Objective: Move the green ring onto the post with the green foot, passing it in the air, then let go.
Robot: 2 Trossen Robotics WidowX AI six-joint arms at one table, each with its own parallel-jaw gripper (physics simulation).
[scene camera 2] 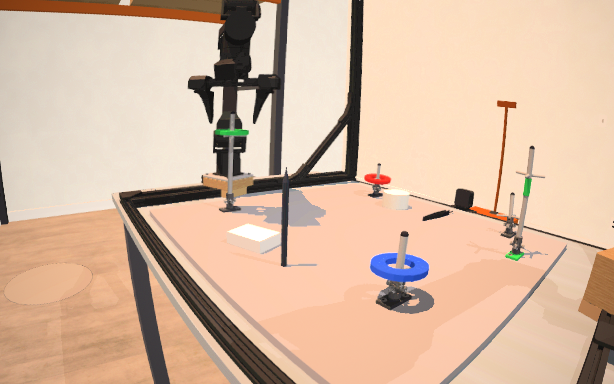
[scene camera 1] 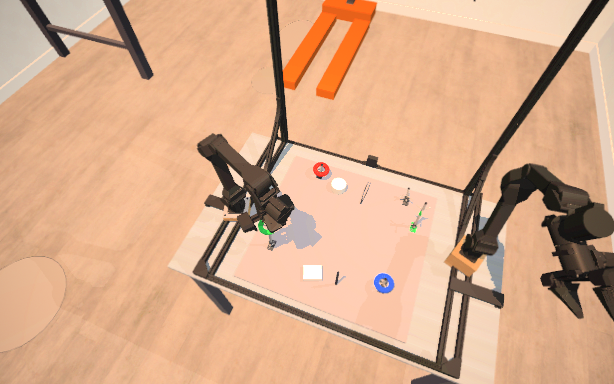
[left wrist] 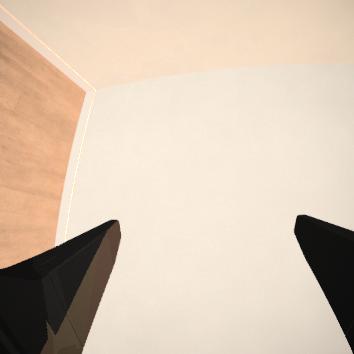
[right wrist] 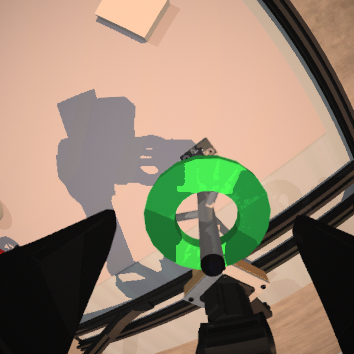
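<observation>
The green ring sits level, high on a tall thin grey post at the left of both scene views. The post with the green foot stands at the right of both scene views, with a green band and a thin crossbar high on it and no ring. My right gripper is open, fingers pointing down, tips slightly above the green ring on either side of its post's top, touching nothing visible. My left gripper is open and empty, off the table's right side.
A blue ring and a red ring sit on short posts. A white block, an upright dark rod, a white cylinder and a bare short post also stand there.
</observation>
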